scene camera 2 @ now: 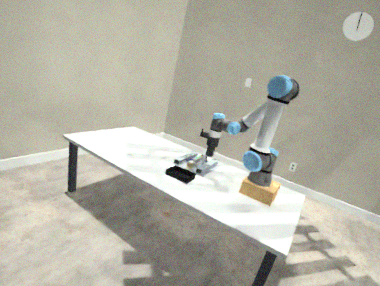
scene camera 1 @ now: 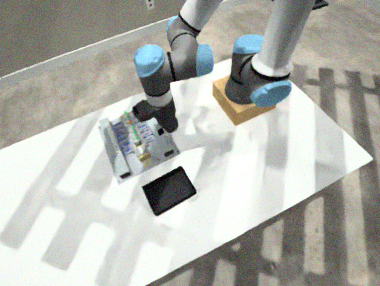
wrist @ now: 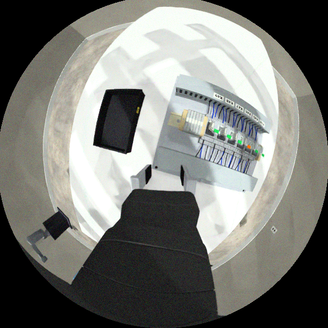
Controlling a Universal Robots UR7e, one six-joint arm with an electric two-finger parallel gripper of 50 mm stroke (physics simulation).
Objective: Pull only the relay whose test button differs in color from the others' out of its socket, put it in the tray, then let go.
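Frame: origin at the arm's base, x ahead, y left, z up, level; centimetres.
Seen in the pictures: gripper, fingertip midpoint: (scene camera 2: 203,162) (scene camera 1: 165,138); arm's base at its link origin: (scene camera 2: 258,181) (scene camera 1: 242,91).
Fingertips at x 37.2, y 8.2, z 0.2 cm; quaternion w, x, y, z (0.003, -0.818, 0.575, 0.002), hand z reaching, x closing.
Pixels of each thing's top centre, then the offset from my fingertips to it. "pt": a spot on its surface instead. Level surfaces: height alone.
- relay with the orange test button, top centre: (scene camera 1: 127,122) dx +11.8, dy -15.4, dz -1.9 cm
- black tray at a spot on its surface: (scene camera 1: 169,192) (scene camera 2: 179,176) pt dx +6.2, dy +16.8, dz -8.6 cm
- white table at its surface level: dz -8.9 cm
The relay with the orange test button (wrist: 249,147) (scene camera 1: 129,122) sits in its socket, in a row with several relays with green test buttons (wrist: 229,136), toward the right end of the row in the wrist view. The row runs along the grey panel (wrist: 202,175) (scene camera 2: 207,167) between two wire ducts. The black tray (wrist: 117,120) (scene camera 1: 169,192) (scene camera 2: 180,174) is empty and lies beside the panel. My gripper (wrist: 165,170) (scene camera 2: 207,158) is open and empty, pointing down beside the panel's lower duct in the wrist view, away from the relays. In scene camera 1 its fingertips are hard to make out.
A beige terminal block (wrist: 193,122) stands at the tray-side end of the relay row. Blue and dark wires run from the sockets to both ducts. The arm's base stands on a wooden block (scene camera 1: 240,115) (scene camera 2: 259,191) on the white table (scene camera 1: 210,210).
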